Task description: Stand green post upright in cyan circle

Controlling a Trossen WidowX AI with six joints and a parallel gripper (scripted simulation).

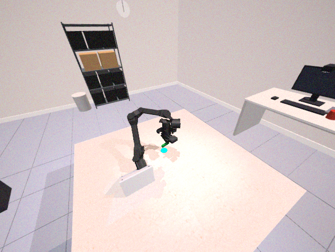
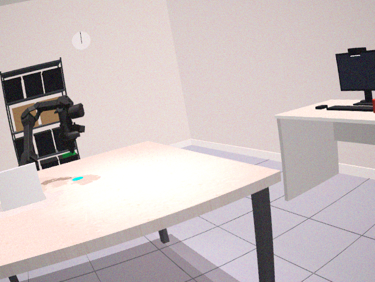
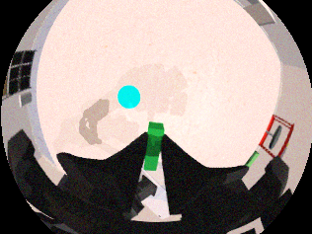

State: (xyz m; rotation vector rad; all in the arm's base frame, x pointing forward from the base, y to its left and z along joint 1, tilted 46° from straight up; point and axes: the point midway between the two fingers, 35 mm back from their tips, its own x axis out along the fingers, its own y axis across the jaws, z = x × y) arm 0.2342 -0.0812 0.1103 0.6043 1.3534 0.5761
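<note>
Now: gripper tip 10 mm short of the cyan circle, 70 mm to the right of it and 140 mm above it. Also, from my gripper tip: green post (20 mm behind).
</note>
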